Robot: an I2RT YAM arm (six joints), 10 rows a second.
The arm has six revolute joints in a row. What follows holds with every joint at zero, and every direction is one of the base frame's.
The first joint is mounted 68 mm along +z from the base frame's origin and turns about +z.
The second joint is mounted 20 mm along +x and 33.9 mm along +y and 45.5 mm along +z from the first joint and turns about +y.
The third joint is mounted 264 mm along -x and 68.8 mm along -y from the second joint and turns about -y.
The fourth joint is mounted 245 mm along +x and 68.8 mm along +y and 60 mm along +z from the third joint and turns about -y.
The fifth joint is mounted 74 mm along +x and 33.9 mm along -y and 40.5 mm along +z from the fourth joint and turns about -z.
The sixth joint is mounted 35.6 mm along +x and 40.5 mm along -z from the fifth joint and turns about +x.
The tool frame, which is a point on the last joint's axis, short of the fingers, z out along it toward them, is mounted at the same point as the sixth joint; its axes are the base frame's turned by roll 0, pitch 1.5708 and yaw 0 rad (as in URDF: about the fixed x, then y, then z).
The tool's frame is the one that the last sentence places.
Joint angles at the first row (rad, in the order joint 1, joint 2, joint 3, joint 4, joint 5, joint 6):
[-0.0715, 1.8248, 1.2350, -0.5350, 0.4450, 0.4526]
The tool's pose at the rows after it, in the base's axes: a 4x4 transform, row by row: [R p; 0 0 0 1], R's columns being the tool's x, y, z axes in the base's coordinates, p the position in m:
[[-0.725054 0.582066 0.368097 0.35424], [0.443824 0.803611 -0.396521 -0.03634], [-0.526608 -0.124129 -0.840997 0.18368], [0 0 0 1]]
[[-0.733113 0.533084 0.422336 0.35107], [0.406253 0.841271 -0.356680 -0.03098], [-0.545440 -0.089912 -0.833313 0.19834], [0 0 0 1]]
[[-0.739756 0.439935 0.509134 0.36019], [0.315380 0.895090 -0.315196 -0.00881], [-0.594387 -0.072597 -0.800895 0.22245], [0 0 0 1]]
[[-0.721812 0.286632 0.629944 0.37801], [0.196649 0.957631 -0.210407 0.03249], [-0.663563 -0.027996 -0.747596 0.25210], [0 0 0 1]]
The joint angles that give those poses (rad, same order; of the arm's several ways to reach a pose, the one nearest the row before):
[-0.0651, 1.7817, 1.1725, -0.5243, 0.3809, 0.4404]
[-0.0544, 1.7340, 1.1686, -0.5186, 0.3397, 0.3985]
[0.0070, 1.7145, 1.2289, -0.5209, 0.3244, 0.3450]
[0.1120, 1.7306, 1.3399, -0.5018, 0.2832, 0.2916]

